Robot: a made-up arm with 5 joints.
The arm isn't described. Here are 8 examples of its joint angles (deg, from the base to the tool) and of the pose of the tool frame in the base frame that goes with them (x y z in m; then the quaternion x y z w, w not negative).
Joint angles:
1: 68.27 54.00 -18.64 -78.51 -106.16
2: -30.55 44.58 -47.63 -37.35 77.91
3: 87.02 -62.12 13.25 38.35 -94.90
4: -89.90 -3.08 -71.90 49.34 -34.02
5: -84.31 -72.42 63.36 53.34 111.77
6: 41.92 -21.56 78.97 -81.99 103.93
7: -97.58 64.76 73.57 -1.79 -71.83
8: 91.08 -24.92 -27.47 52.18 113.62
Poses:
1: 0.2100 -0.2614 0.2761 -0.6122 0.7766 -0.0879 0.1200
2: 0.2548 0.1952 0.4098 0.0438 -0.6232 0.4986 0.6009
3: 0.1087 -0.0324 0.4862 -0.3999 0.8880 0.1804 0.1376
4: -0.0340 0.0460 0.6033 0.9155 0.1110 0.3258 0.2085
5: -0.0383 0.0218 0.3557 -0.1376 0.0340 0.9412 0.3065
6: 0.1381 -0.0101 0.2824 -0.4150 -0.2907 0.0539 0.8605
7: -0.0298 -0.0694 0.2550 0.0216 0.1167 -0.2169 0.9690
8: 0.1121 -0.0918 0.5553 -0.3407 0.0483 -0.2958 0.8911
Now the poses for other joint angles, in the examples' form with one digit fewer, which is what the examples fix.
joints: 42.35 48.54 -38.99 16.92 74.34
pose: 0.296 -0.158 0.342 0.047 -0.157 -0.039 0.986
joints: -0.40 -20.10 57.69 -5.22 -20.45
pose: 0.129 0.048 0.305 0.631 -0.295 -0.205 0.687
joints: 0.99 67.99 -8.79 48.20 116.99
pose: 0.227 0.053 0.194 0.180 0.550 0.491 0.651
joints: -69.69 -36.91 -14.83 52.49 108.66
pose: -0.022 0.046 0.540 -0.065 -0.314 0.830 0.455
